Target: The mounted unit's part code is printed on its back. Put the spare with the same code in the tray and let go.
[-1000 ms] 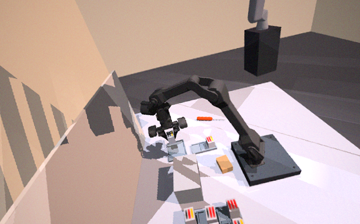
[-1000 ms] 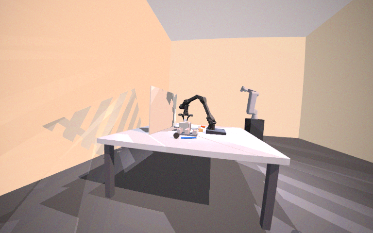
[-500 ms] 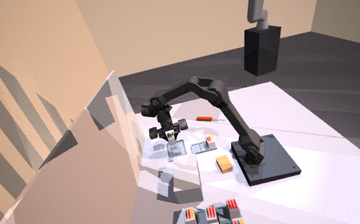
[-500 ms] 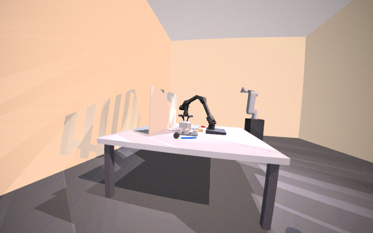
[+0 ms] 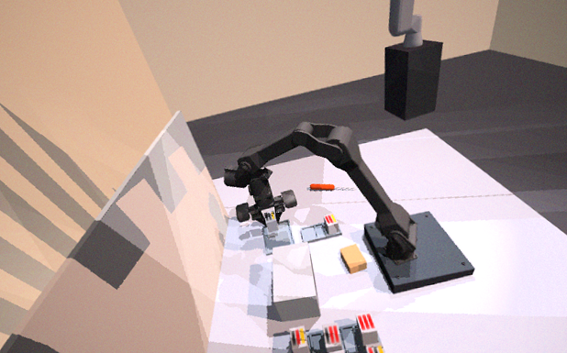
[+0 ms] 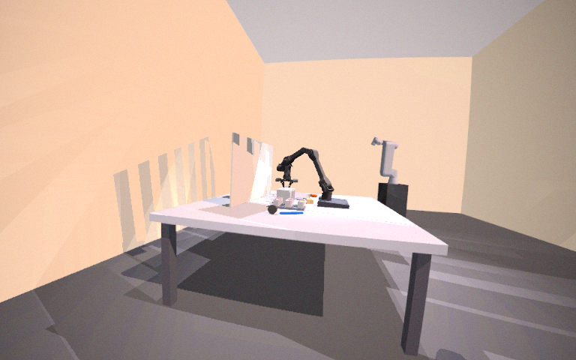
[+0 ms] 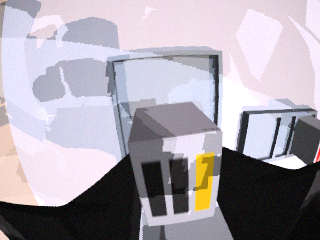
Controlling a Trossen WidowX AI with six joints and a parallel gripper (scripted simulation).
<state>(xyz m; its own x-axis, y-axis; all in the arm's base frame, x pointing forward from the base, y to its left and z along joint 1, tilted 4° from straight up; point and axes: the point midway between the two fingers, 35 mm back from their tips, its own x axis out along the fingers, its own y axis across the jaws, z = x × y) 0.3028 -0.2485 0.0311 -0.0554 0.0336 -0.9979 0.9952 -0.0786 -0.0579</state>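
My gripper tip is now 6 cm above the grey tray, 1 cm to the right of it and 1 cm past it. From my gripper tip the other things lie so: tan block 20 cm to the left, 18 cm behind, 5 cm below; blue pen 58 cm to the left, 6 cm below, 5 cm behind.
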